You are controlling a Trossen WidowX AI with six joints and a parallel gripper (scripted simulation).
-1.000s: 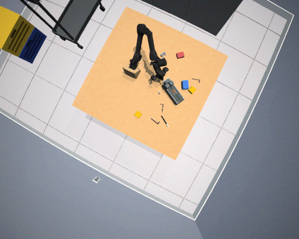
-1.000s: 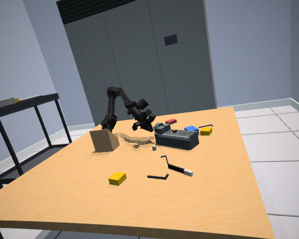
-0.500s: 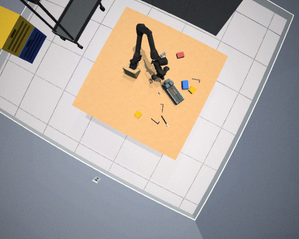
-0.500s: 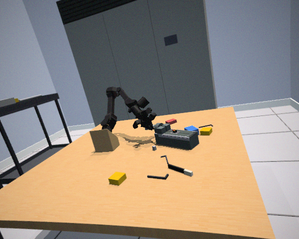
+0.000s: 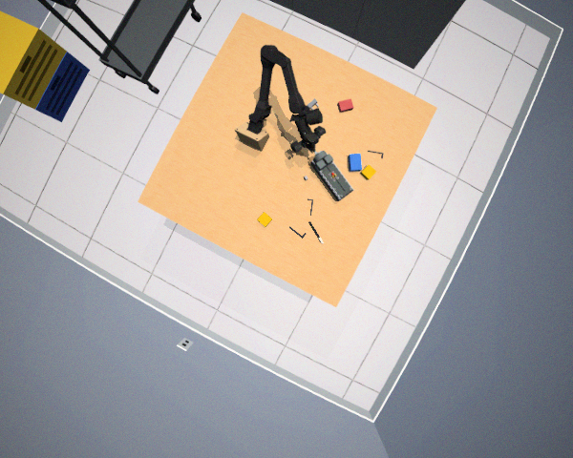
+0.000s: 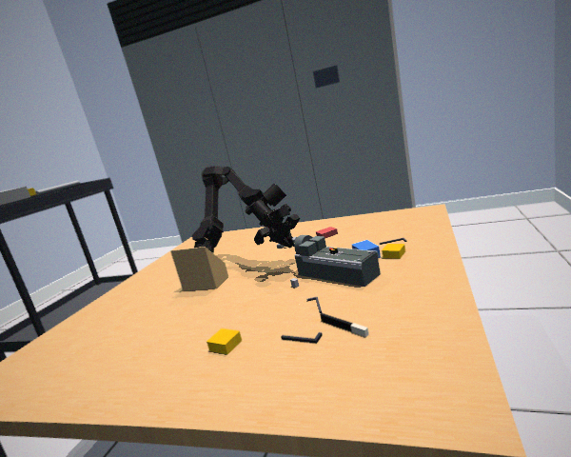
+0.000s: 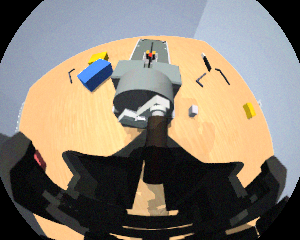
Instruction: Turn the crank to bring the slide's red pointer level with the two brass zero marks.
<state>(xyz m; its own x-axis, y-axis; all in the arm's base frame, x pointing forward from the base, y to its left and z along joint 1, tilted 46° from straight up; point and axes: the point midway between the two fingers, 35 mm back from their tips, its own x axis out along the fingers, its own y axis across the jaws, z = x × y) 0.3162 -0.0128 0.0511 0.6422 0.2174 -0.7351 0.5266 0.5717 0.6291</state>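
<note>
Now: gripper tip 3 cm below the dark crank handle, 2 cm past it and 1 cm to the right of it. The rest, counted from my gripper tip: small grey cube: 12 cm to the right, 8 cm below, 2 cm ahead; then blue block: 23 cm ahead, 7 cm below, 6 cm to the left; then red pointer: 14 cm ahead, 7 cm to the right, 1 cm below.
</note>
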